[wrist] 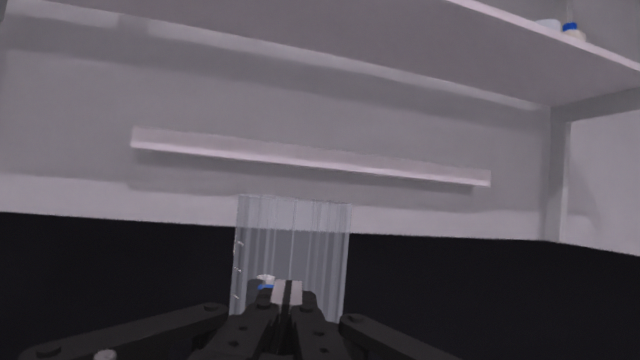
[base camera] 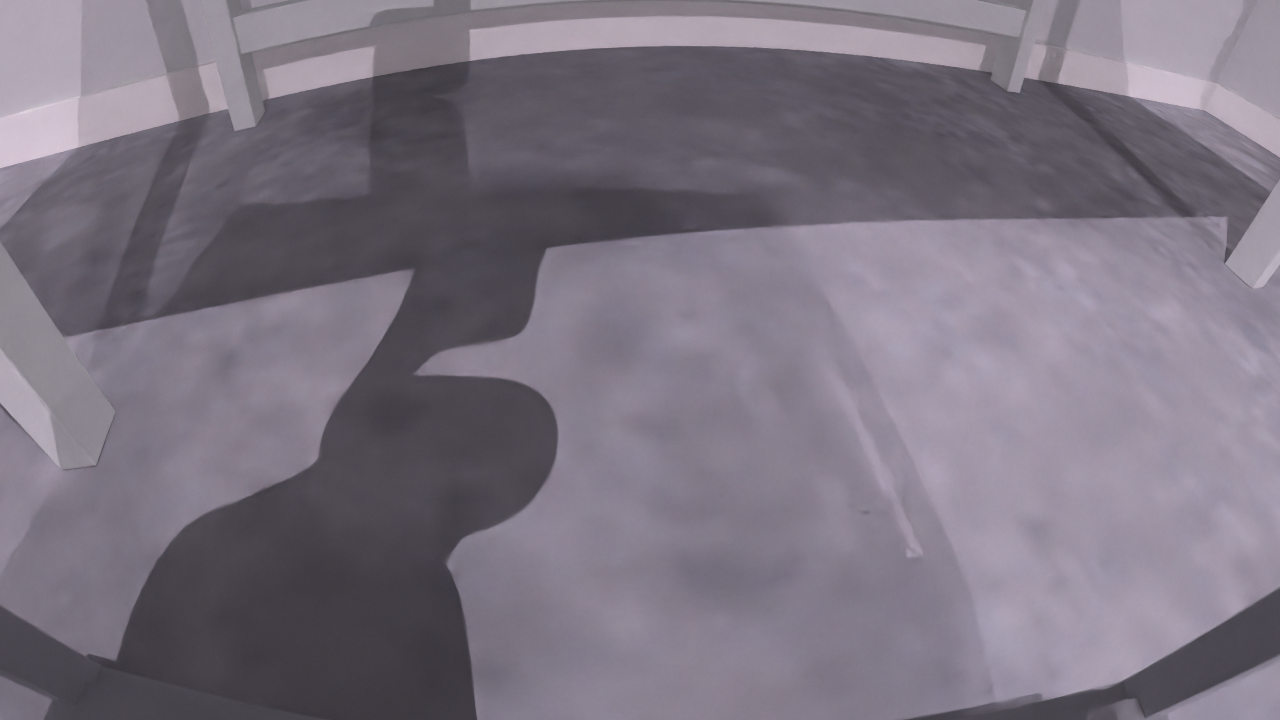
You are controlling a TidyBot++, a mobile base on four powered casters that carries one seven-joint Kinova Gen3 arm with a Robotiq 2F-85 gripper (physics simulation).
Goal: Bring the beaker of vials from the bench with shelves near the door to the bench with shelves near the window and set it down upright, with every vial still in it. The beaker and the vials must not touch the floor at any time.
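The clear beaker (wrist: 322, 250) stands upright on the black bench top (wrist: 125, 270) in the wrist view, straight beyond my fingers. A white cap and a bit of blue of the vials (wrist: 266, 279) show inside it, low and left; the rest of the vials and the beaker's base are hidden behind my gripper. My gripper (wrist: 287, 298) is shut with its fingertips together and nothing between them. It is in front of the beaker, overlapping its lower part in the view; whether it touches the glass I cannot tell. The beaker does not show in the base camera view.
A shelf (wrist: 350, 45) hangs above the bench top, with a blue-capped bottle (wrist: 573, 32) and a pale container (wrist: 549, 25) at its right. A pale strip (wrist: 310, 156) runs along the back panel. In the base view, bench legs (base camera: 49, 376) (base camera: 1257, 246) stand at both sides, with a rear rail (base camera: 626, 17).
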